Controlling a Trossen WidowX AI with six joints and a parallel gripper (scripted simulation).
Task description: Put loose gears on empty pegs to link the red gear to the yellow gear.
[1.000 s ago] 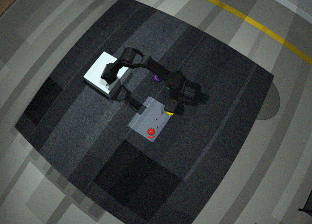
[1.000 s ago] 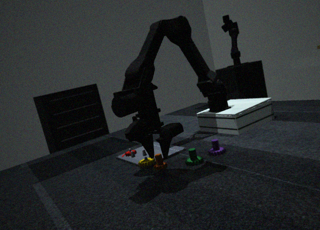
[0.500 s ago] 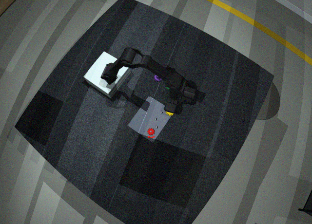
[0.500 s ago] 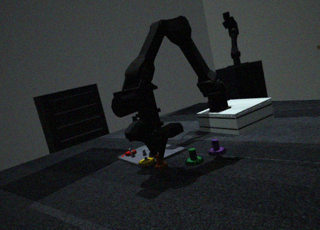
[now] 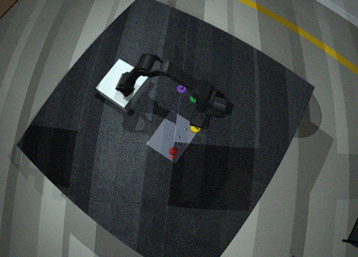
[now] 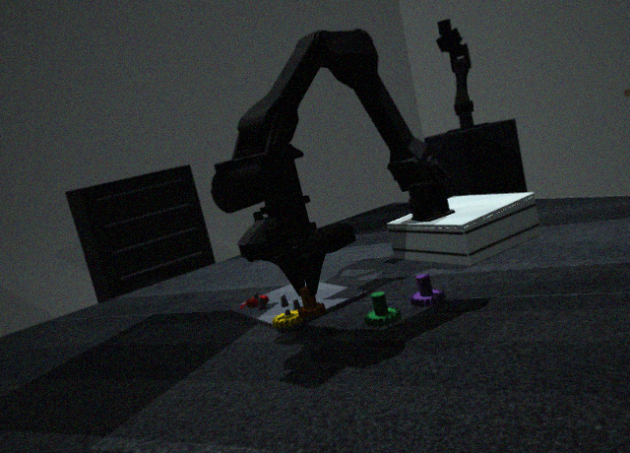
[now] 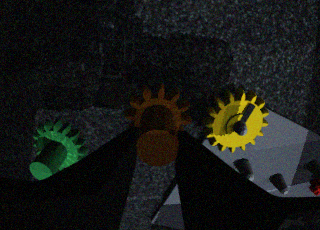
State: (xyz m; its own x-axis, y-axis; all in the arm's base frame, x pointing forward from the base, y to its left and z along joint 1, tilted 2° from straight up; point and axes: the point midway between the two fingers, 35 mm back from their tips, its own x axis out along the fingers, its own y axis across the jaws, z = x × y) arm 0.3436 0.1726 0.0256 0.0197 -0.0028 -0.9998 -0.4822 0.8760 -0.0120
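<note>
Right now the purple gear is 17 cm behind my gripper tip, 4 cm to the left of it and 4 cm below it. Also, from my gripper tip: orange gear 1 cm below; yellow gear 6 cm to the right, 4 cm below, 2 cm ahead; green gear 9 cm behind, 5 cm to the left, 4 cm below.
</note>
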